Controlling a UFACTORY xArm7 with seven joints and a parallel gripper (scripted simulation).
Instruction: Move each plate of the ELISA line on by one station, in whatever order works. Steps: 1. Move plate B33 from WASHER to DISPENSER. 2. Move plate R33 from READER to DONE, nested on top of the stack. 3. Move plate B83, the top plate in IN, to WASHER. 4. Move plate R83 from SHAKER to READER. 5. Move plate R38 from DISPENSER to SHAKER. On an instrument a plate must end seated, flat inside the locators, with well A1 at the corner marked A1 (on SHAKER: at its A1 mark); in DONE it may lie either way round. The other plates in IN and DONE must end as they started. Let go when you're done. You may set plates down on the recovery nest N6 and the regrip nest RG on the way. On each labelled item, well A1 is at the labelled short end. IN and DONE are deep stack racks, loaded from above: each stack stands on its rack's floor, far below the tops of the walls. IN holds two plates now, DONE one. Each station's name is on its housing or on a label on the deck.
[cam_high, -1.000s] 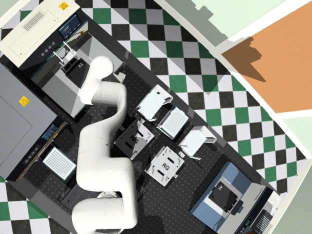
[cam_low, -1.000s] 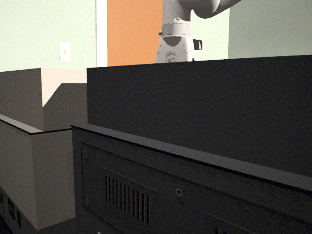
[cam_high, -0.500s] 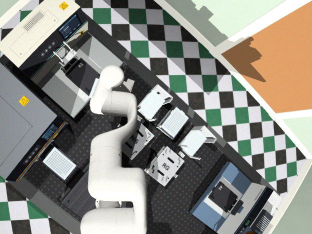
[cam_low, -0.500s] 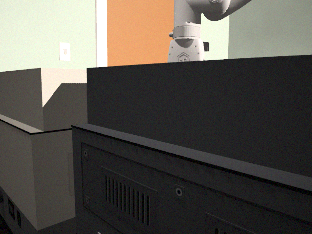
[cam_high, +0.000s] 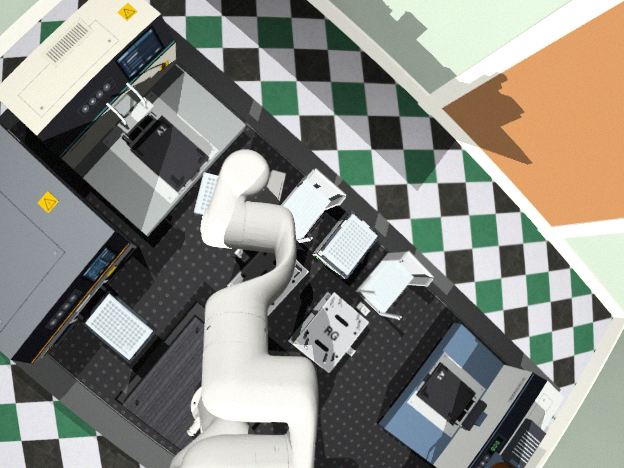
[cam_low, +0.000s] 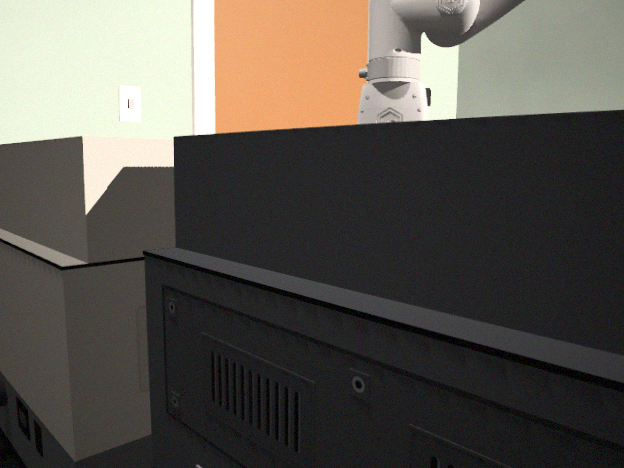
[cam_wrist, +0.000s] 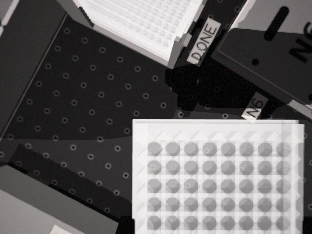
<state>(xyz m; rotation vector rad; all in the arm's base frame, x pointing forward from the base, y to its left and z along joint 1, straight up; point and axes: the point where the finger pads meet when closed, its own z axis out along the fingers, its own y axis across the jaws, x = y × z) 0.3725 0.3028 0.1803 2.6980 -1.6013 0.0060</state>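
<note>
The regrip nest RG lies 5 cm behind my hand, 40 cm to the right of it and 17 cm below it. The rest, counted from my hand: dark reader nest 36 cm behind, 12 cm below; N6 nest 5 cm behind, 20 cm to the right, 19 cm below.
</note>
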